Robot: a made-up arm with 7 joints. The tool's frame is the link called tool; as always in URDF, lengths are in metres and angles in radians.
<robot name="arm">
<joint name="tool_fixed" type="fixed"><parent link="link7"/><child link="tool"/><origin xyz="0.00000 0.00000 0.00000" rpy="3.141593 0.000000 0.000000"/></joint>
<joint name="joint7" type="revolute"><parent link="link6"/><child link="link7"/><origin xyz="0.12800 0.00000 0.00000"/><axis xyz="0 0 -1"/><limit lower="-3.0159" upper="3.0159" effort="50" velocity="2.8"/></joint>
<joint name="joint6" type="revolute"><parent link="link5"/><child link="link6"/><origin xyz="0.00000 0.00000 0.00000"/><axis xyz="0 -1 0"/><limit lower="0.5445" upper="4.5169" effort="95" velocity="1.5"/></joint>
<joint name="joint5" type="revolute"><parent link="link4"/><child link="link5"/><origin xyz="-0.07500 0.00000 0.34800"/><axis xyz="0 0 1"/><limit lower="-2.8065" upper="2.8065" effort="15" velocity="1.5"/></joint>
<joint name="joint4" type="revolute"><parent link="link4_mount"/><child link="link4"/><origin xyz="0.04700 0.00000 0.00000"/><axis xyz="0 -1 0"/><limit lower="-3.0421" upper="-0.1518" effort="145" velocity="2.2"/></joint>
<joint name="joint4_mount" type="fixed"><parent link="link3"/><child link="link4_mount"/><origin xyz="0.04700 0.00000 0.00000"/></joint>
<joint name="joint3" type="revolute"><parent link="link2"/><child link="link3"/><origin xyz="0.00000 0.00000 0.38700"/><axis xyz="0 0 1"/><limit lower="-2.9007" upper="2.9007" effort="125" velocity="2.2"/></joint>
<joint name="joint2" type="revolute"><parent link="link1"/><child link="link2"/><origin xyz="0.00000 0.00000 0.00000"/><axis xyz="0 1 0"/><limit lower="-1.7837" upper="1.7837" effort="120" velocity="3"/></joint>
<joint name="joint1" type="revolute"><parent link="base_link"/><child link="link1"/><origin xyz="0.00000 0.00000 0.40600"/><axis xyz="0 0 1"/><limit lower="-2.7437" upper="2.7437" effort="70" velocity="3"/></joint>
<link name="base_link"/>
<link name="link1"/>
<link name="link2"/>
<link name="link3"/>
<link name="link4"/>
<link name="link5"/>
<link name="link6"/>
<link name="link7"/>
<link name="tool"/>
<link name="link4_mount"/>
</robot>
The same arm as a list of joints. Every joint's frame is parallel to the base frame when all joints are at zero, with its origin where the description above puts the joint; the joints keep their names.
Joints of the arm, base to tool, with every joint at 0 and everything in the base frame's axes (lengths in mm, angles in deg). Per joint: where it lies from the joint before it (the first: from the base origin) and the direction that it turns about. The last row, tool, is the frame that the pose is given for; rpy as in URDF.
joint1: axis +z origin 0 0 406
joint2: axis +y origin 0 0 0
joint3: axis +z origin 0 0 387
joint4: axis -y origin 94 0 0
joint5: axis +z origin -75 0 348
joint6: axis -y origin 0 0 0
joint7: axis -z origin 128 0 0
tool: origin 0 0 0 rpy -180 0 0
Joint limits (deg, base to tool): -157.2..157.2 -102.2..102.2 -166.2..166.2 -174.3..-8.7 -160.8..160.8 31.2..258.8 -172.8..172.8

